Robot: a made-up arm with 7 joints.
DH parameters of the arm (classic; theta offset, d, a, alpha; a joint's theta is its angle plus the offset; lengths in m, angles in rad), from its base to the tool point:
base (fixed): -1.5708 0.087 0 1.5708
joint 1: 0 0.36 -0.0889 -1.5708
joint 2: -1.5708 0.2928 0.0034 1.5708
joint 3: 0 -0.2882 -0.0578 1.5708
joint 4: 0 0.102 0.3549 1.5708
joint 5: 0 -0.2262 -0.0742 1.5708
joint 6: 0 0.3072 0.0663 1.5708
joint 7: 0 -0.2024 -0.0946 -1.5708
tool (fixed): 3.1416 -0.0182 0 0
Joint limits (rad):
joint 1: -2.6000..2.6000
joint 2: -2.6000..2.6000
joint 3: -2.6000..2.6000
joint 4: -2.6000..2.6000
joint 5: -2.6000..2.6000
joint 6: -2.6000..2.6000
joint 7: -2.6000..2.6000
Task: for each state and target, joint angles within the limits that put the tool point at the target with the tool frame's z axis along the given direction. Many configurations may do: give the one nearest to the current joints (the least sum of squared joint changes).
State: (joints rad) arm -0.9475 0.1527 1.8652 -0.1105 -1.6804 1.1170 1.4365
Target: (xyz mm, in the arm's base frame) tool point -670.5 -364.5 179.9 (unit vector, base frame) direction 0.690 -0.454 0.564
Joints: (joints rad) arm -1.7158 -0.4750 1.5988 -0.2584 -1.2026 1.9259 1.5888
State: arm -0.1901 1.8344 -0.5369 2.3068 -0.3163 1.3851 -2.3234
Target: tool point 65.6 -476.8 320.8 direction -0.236 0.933 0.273
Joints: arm -1.0094 1.5288 -1.2484 2.2360 -0.2200 2.0111 -2.6000
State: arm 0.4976 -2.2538 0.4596 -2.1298 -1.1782 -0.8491 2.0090
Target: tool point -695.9 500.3 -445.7 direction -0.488 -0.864 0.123
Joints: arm 1.5080 -2.5129 0.3960 -2.0869 -1.1615 -1.0640 2.3597
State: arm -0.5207 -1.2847 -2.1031 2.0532 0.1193 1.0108 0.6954
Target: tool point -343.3 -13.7 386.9 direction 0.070 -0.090 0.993
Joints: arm -0.9616 -1.6792 -1.9862 1.0829 0.5519 0.9193 1.4204
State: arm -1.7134 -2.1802 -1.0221 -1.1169 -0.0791 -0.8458 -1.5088
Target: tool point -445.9 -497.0 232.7 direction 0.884 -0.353 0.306
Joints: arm -2.0689 -2.4255 -0.8398 -0.8675 -1.0952 -0.6099 -1.3191
